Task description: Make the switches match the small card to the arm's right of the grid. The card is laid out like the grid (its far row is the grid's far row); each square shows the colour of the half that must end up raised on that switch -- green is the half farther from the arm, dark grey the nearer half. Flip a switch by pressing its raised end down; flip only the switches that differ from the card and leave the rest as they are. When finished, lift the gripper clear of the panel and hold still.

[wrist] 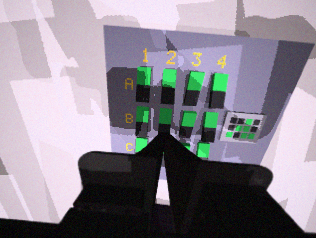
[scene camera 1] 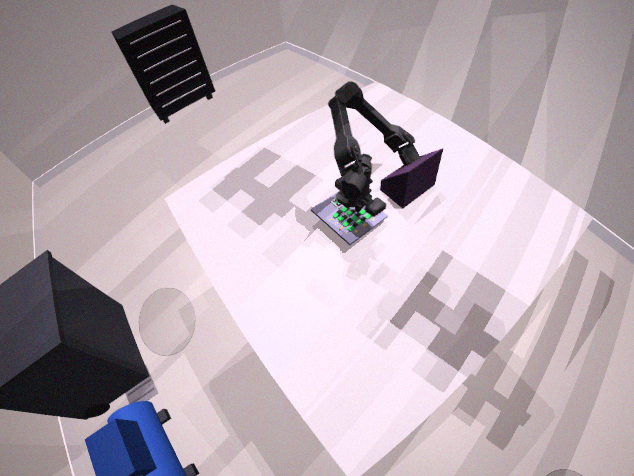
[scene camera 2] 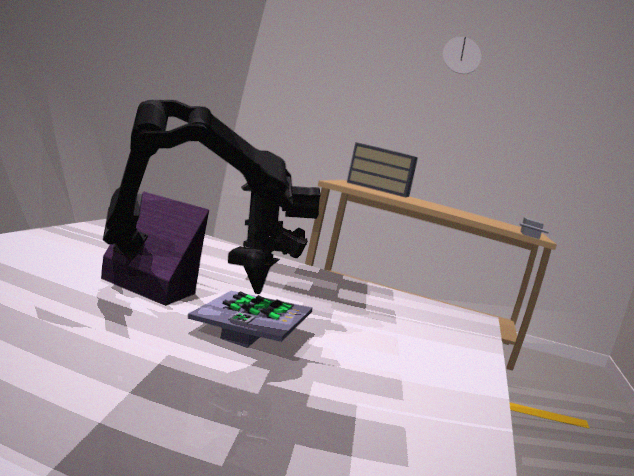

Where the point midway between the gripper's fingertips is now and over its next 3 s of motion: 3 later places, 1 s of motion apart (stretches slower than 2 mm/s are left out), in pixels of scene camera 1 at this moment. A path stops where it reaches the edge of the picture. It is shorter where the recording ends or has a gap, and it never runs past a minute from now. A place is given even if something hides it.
My gripper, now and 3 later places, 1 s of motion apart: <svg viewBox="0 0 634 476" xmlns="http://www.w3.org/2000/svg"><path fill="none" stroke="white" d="M357 211L358 213L358 214L372 205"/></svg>
